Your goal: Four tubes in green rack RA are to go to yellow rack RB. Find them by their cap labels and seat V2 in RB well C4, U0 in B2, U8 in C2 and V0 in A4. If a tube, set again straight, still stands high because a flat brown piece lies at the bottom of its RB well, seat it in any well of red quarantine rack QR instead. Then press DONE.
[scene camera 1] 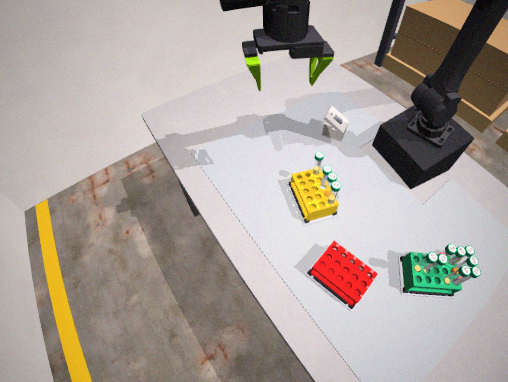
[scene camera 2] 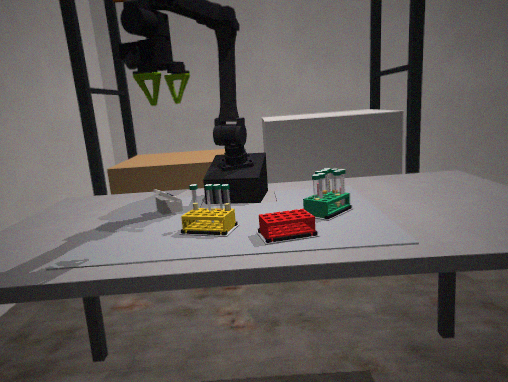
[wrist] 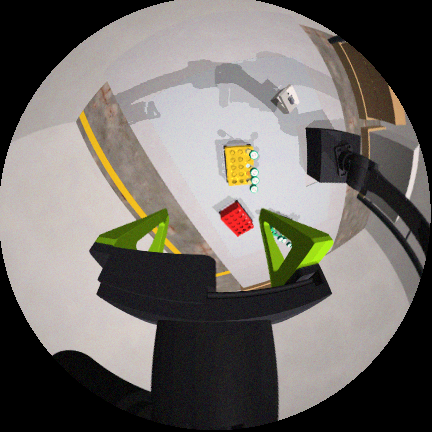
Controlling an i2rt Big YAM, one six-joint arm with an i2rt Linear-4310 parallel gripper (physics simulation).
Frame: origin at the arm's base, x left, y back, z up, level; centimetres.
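Seen in the pictures: gripper, fingertip midpoint: (scene camera 1: 285, 86) (scene camera 2: 166, 104) (wrist: 213, 213); arm's base at its link origin: (scene camera 1: 429, 130) (scene camera 2: 237, 164) (wrist: 343, 159).
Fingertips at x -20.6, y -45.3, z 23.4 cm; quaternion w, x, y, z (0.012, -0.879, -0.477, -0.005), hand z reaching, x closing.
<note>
Pixels of each thing's top centre, then the offset from my fingertips to it.
- yellow rack at its top centre: (scene camera 1: 314, 188) (scene camera 2: 208, 212) (wrist: 240, 166) dx +7.7, dy +6.1, dz -30.5 cm
- red rack at its top centre: (scene camera 1: 345, 270) (scene camera 2: 286, 215) (wrist: 237, 222) dx +27.7, dy -5.5, dz -30.5 cm
- green rack at its top centre: (scene camera 1: 436, 270) (scene camera 2: 326, 195) dx +44.2, dy +10.6, dz -30.5 cm
- white sloped block at its top centre: (scene camera 1: 337, 113) (scene camera 2: 166, 188) (wrist: 293, 97) dx -5.6, dy +33.0, dz -27.7 cm
My gripper (scene camera 1: 286, 87) (scene camera 2: 165, 103) (wrist: 213, 213) is open and empty, high above the table and well away from the racks. The yellow rack (scene camera 1: 322, 214) (scene camera 2: 230, 220) (wrist: 228, 172) holds several green-capped tubes along one side. The red rack (scene camera 1: 332, 287) (scene camera 2: 262, 227) (wrist: 227, 220) shows no tubes. The green rack (scene camera 1: 407, 280) (scene camera 2: 311, 208) holds several green-capped tubes (scene camera 1: 432, 258) (scene camera 2: 318, 185); in the wrist view a finger partly hides it. Cap labels are too small to read. The white sloped block (scene camera 1: 336, 120) (scene camera 2: 168, 202) (wrist: 288, 99) carries a dark button-like patch.
The arm's black base block (scene camera 1: 410, 155) (scene camera 2: 235, 180) (wrist: 320, 155) stands on the table, near the yellow rack. Brown boxes (scene camera 1: 450, 40) and a large pale box (scene camera 2: 332, 145) stand beyond the table. The arm's shadow falls across the table beside the white block.
</note>
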